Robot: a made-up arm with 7 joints. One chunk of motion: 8 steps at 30 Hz.
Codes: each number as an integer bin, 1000 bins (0 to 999) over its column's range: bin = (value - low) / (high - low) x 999, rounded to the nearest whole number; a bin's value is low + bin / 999 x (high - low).
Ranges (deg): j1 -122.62..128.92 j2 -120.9..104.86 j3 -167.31..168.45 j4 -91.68..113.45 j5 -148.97..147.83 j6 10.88..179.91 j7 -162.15..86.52
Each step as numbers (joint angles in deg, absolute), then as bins.
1 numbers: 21.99 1.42 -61.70 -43.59 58.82 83.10 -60.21
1 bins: 574 541 314 234 699 427 410
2 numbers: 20.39 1.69 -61.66 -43.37 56.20 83.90 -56.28
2 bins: 568 542 314 235 691 432 425
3 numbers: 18.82 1.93 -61.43 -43.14 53.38 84.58 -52.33
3 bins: 562 544 315 236 681 436 441
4 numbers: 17.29 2.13 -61.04 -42.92 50.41 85.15 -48.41
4 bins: 556 544 316 237 671 439 457
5 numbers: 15.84 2.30 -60.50 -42.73 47.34 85.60 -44.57
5 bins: 550 545 318 238 661 442 472
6 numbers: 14.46 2.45 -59.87 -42.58 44.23 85.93 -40.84
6 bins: 544 546 320 239 650 444 487
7 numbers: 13.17 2.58 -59.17 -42.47 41.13 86.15 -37.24
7 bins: 539 546 322 240 640 445 502
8 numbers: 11.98 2.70 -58.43 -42.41 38.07 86.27 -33.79
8 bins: 535 547 324 240 630 446 516
